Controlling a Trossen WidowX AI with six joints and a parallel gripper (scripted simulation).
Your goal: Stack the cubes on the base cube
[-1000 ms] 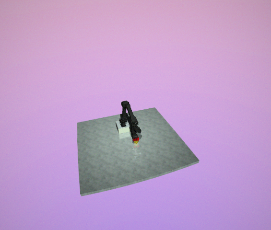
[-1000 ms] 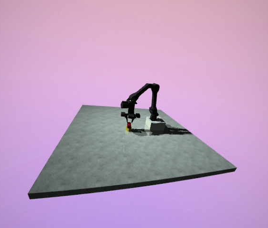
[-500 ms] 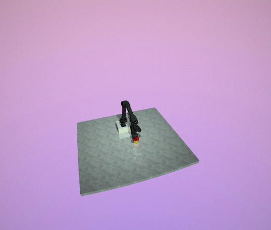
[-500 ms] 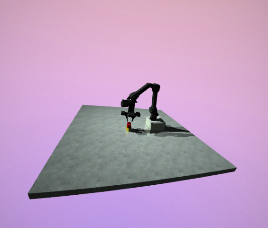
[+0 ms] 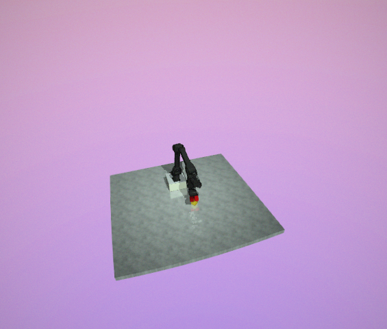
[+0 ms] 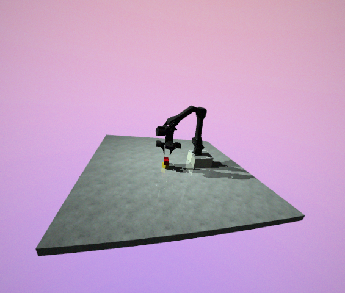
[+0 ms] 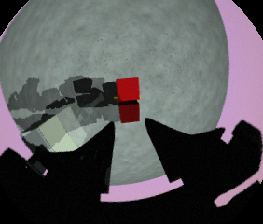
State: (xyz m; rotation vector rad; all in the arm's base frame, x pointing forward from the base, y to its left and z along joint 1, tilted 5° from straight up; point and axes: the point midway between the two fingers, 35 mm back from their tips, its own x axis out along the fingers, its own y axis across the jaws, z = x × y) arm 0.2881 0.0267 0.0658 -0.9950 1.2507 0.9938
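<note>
The red cube lies 40 mm below my gripper tip. The rest, counted from my gripper tip: yellow base cube 10 mm ahead, 20 mm to the left, 80 mm below.
</note>
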